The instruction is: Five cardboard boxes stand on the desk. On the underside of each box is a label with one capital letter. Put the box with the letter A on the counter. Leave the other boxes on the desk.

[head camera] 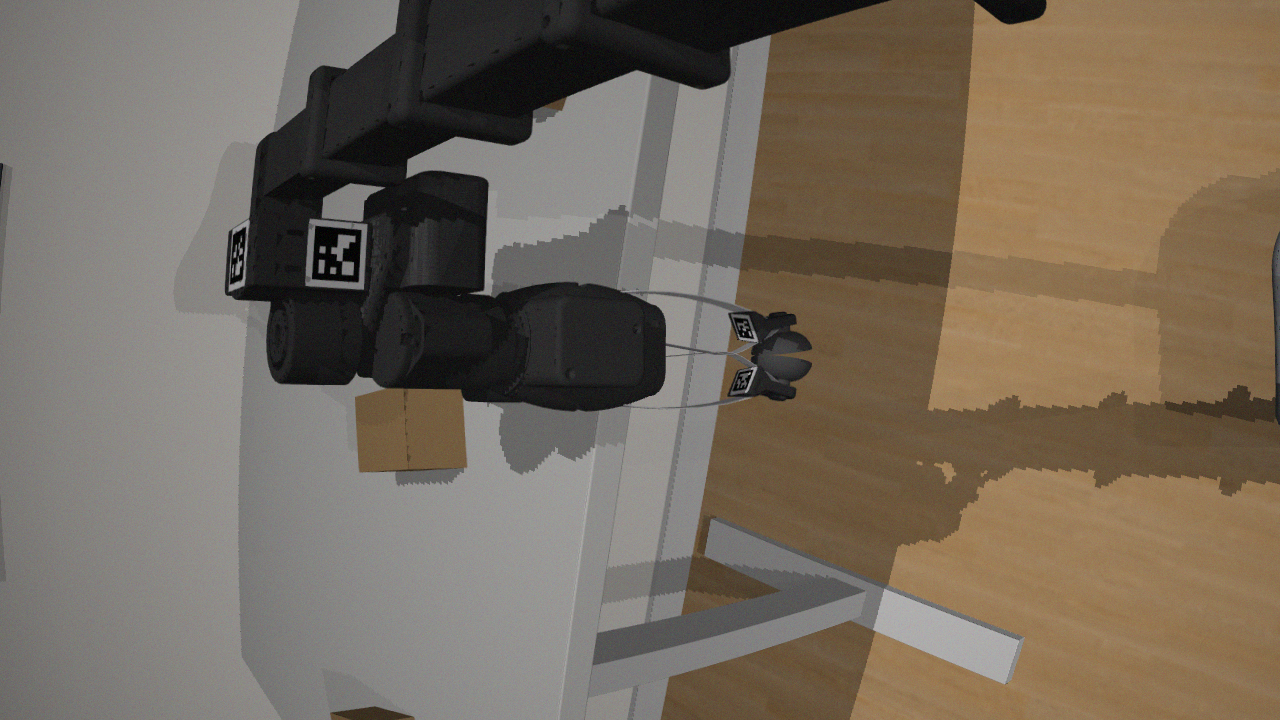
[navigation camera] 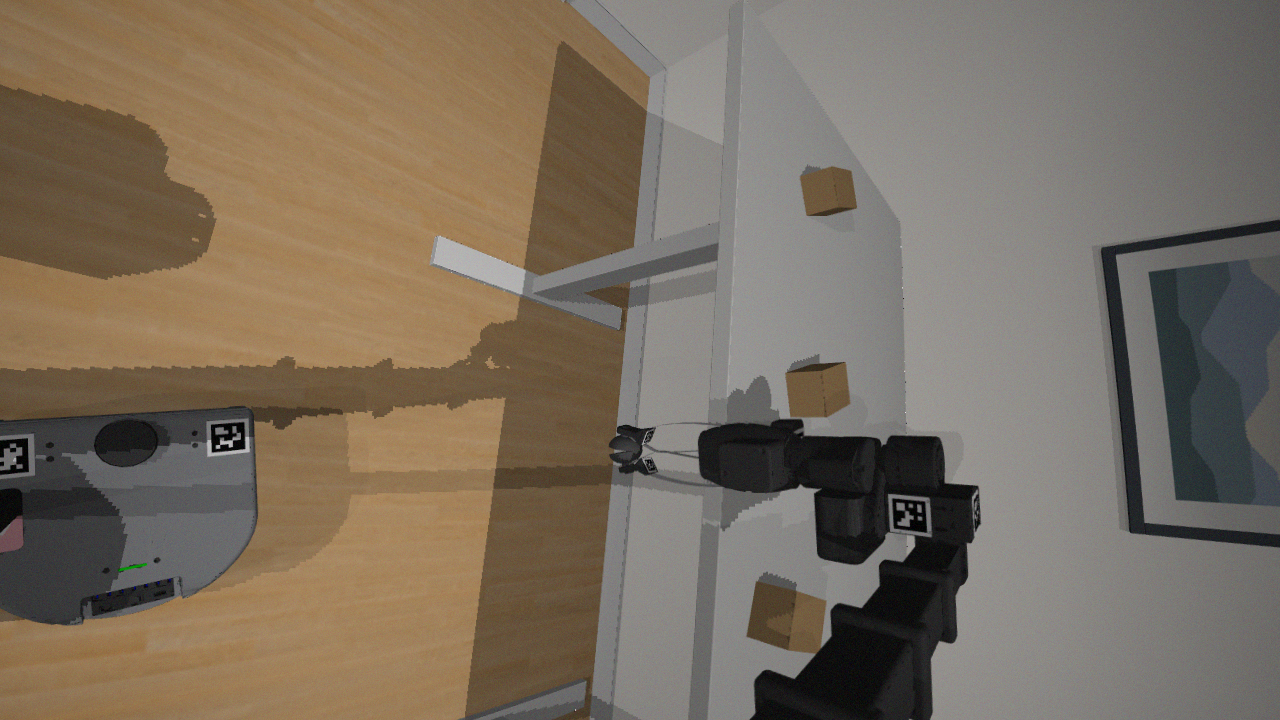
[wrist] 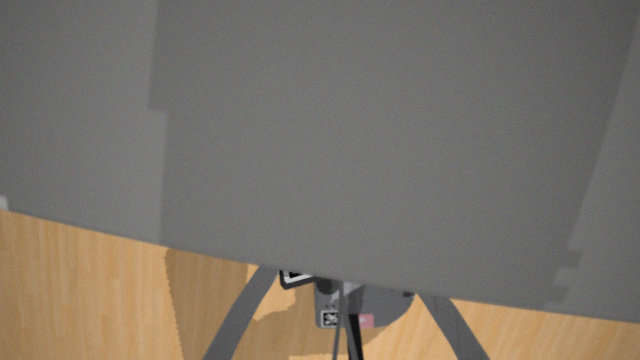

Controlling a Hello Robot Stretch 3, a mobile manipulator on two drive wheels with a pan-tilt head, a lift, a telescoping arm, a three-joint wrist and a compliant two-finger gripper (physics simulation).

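Frame: origin at the robot's base, x ahead, y left, z up, level; centimetres.
Seen in the pictures: gripper, fingertip midpoint: [head camera: 800,357] [navigation camera: 614,448]; robot's base at its link origin: [navigation camera: 127,440].
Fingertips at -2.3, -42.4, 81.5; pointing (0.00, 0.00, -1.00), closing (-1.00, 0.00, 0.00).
Note:
Offsets run from my fingertips to a thing's top centre, as dx, dy, dz. "spot": to the spot under its first point. Level surfaces: height alone.
Brown cardboard boxes stand on the grey desk @[dz +13.5] [head camera: 501,582] [navigation camera: 787,295]. The middle box @[+5.4, -24.1, +18.5] [head camera: 409,429] [navigation camera: 816,389] is close beside my wrist. Another box @[+35.7, -34.4, +18.5] [head camera: 371,713] [navigation camera: 827,190] stands farther along the desk. A third box @[-20.7, -11.1, +18.5] [head camera: 553,103] [navigation camera: 785,615] is partly behind my arm. No label shows. My gripper [head camera: 785,354] [navigation camera: 623,448] has its fingertips together, with no box between them. It points back from the desk and its tips show past the front edge. In the wrist view a grey surface hides the fingertips. The counter does not show.
My telescoping arm [head camera: 501,71] [navigation camera: 872,658] reaches across the desk. A desk leg @[spot: +35.9, -47.4, -46.3] [head camera: 733,626] [navigation camera: 626,266] with a floor foot [head camera: 948,631] [navigation camera: 478,264] stands below. My base [navigation camera: 196,528] is on the wooden floor. A framed picture [navigation camera: 1120,394] hangs on the wall behind the desk.

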